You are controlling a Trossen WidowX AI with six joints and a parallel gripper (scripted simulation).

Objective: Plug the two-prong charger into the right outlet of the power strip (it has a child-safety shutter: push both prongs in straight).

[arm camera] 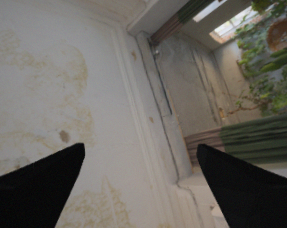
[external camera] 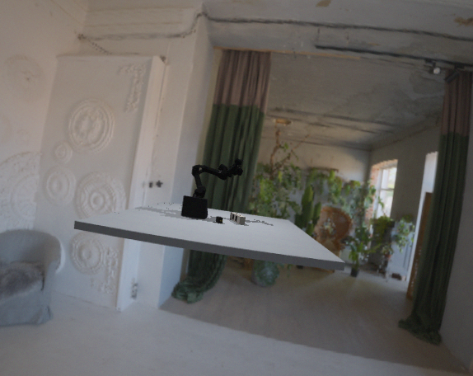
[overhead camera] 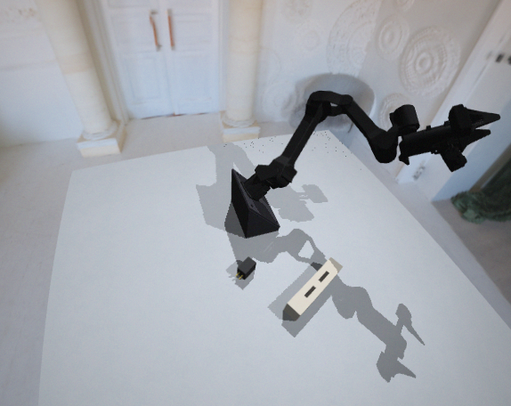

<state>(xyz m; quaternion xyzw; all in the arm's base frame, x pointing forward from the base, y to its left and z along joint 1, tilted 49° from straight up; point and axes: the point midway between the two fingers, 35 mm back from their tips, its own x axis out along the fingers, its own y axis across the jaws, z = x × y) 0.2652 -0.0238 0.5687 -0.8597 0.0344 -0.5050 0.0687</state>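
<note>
My gripper tip is 140 mm past the two-prong charger, 540 mm to the left of it and 470 mm above it.
</note>
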